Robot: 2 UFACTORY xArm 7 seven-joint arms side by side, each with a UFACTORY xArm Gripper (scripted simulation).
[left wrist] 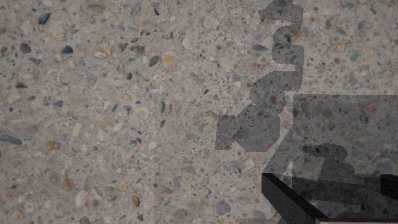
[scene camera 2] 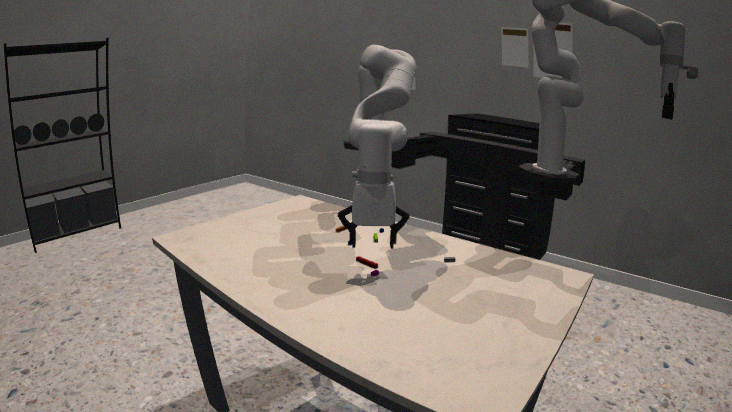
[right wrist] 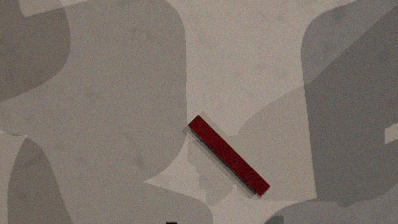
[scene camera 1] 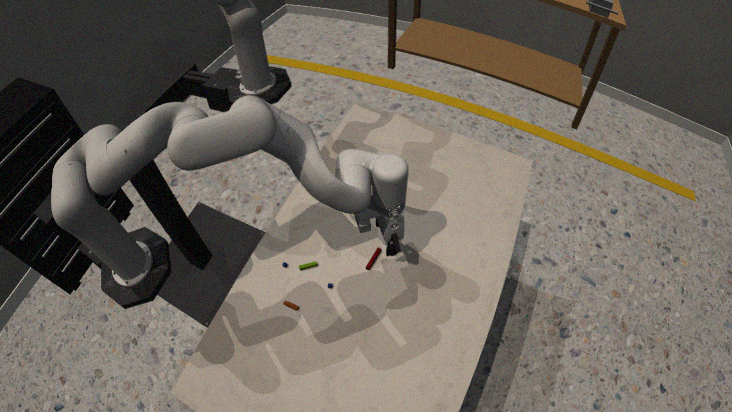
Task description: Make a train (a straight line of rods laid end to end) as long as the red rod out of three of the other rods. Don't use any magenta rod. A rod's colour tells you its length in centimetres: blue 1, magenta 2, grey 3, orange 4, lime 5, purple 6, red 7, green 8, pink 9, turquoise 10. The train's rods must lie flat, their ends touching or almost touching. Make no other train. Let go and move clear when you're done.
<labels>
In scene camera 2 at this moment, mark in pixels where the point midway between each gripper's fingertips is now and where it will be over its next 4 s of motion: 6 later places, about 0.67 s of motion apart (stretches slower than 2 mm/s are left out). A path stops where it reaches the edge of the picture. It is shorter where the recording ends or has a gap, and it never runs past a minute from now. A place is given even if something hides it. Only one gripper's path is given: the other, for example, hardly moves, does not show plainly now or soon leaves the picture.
My right gripper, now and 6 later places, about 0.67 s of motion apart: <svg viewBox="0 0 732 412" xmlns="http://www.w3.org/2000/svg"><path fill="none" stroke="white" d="M372 246L368 246L356 243L343 236L344 227L350 218L350 222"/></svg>
</labels>
